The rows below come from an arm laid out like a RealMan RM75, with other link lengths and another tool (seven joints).
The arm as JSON. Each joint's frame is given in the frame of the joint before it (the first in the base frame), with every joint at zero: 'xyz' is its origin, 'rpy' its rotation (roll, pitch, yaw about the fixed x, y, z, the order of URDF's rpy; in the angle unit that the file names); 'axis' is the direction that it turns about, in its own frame. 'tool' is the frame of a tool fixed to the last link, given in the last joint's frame.
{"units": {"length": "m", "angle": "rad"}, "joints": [
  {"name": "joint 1", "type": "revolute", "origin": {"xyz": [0.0, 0.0, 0.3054], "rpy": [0.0, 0.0, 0.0]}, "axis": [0.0, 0.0, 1.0]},
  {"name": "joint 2", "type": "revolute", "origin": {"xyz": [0.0, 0.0, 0.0], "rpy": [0.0, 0.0, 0.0]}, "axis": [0.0, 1.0, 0.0]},
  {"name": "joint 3", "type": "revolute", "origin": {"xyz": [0.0, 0.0, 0.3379], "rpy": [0.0, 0.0, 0.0]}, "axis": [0.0, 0.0, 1.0]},
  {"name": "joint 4", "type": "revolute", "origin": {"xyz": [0.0, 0.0, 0.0], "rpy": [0.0, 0.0, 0.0]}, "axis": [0.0, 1.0, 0.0]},
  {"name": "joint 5", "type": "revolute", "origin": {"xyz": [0.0, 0.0, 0.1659], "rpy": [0.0, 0.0, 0.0]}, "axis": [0.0, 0.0, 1.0]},
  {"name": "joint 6", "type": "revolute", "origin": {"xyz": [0.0, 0.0, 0.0], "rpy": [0.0, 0.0, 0.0]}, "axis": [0.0, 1.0, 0.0]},
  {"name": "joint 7", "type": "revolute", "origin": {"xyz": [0.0, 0.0, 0.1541], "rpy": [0.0, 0.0, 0.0]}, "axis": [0.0, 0.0, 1.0]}
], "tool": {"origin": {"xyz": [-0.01, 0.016, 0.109], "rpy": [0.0, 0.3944, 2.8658]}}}
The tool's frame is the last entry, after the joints.
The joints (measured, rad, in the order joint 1, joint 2, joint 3, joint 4, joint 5, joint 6, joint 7), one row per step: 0.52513 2.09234 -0.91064 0.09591 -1.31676 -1.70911 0.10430; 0.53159 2.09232 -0.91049 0.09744 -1.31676 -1.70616 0.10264; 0.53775 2.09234 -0.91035 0.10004 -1.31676 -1.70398 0.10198; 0.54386 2.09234 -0.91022 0.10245 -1.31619 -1.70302 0.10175; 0.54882 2.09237 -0.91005 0.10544 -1.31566 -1.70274 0.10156; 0.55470 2.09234 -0.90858 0.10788 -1.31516 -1.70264 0.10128; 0.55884 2.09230 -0.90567 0.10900 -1.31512 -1.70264 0.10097; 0.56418 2.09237 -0.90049 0.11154 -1.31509 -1.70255 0.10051; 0.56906 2.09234 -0.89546 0.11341 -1.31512 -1.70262 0.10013; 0.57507 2.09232 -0.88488 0.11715 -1.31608 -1.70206 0.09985; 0.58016 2.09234 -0.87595 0.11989 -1.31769 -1.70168 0.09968; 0.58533 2.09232 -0.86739 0.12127 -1.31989 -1.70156 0.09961; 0.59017 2.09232 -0.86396 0.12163 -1.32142 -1.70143 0.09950; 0.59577 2.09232 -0.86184 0.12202 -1.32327 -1.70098 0.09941; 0.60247 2.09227 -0.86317 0.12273 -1.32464 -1.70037 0.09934
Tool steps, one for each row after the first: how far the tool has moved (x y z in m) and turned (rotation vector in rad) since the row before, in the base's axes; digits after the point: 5 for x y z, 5 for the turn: -0.00148 0.00137 -0.00062 0.00005 -0.00250 0.00422; -0.00149 0.00112 -0.00058 -0.00133 -0.00106 0.00323; -0.00168 0.00110 -0.00026 -0.00097 0.00020 0.00358; -0.00141 0.00075 -0.00020 -0.00133 0.00094 0.00245; -0.00177 0.00119 0.00010 0.00007 0.00139 0.00327; -0.00131 0.00119 0.00039 0.00169 0.00152 0.00205; -0.00170 0.00170 0.00058 0.00245 0.00298 0.00117; -0.00158 0.00163 0.00067 0.00273 0.00277 0.00134; -0.00188 0.00262 0.00116 0.00468 0.00523 -0.00148; -0.00167 0.00205 0.00090 0.00354 0.00416 -0.00046; -0.00180 0.00195 0.00093 0.00370 0.00357 0.00118; -0.00166 0.00110 0.00027 0.00118 0.00104 0.00372; -0.00186 0.00093 -0.00005 -0.00007 0.00006 0.00508; -0.00211 0.00051 -0.00059 -0.00241 -0.00149 0.00730
